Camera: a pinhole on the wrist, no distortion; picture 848 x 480 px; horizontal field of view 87.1 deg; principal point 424.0 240.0 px. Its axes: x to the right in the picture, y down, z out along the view. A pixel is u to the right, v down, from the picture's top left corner.
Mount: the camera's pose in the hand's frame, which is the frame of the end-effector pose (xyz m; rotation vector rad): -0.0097 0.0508 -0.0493 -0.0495 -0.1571 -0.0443
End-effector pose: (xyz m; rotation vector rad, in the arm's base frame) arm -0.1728 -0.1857 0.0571 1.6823 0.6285 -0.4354
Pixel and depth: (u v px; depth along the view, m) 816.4 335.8 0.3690
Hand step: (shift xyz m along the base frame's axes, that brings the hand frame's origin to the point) 0.3052 -0.3282 -0.1224
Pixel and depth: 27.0 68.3 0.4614
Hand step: -0.4214 -0.4138 0.1601
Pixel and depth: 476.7 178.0 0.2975
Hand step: 0.0102 -0.2529 -0.0187
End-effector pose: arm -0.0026 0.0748 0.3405 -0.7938 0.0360 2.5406
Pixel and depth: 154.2 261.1 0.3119
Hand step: 0.0141 -0.1479 0.3119
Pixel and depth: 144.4 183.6 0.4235
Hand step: 0.0562 -0.1208 0.4551
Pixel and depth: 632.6 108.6 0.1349
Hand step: -0.0791 0.0144 0.0615
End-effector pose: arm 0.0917 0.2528 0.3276 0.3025 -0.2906 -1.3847
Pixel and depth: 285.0 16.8 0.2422
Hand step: -0.1389 0.1101 0.1463
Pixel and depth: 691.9 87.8 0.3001
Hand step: -0.1250 -0.1328 0.2459
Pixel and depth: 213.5 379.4 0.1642
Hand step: 0.0494 0.1220 0.1311
